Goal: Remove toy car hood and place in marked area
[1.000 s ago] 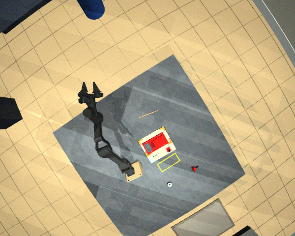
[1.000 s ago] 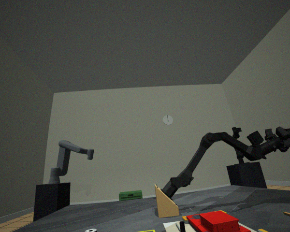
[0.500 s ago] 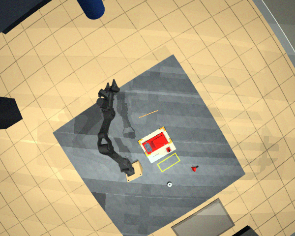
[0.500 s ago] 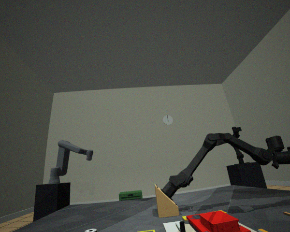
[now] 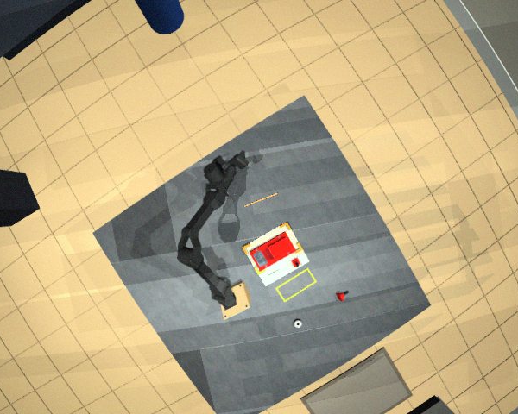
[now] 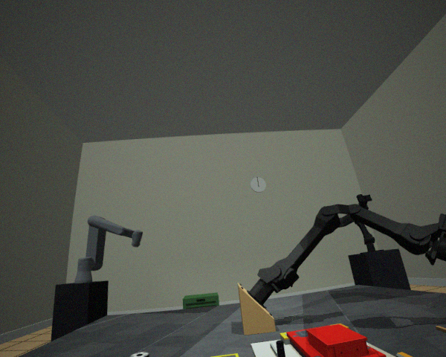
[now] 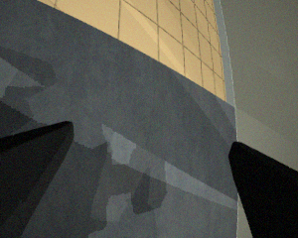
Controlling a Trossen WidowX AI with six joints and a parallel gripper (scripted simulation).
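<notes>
My gripper tip is 230 mm to the left of the wooden stick and 60 mm above it.
</notes>
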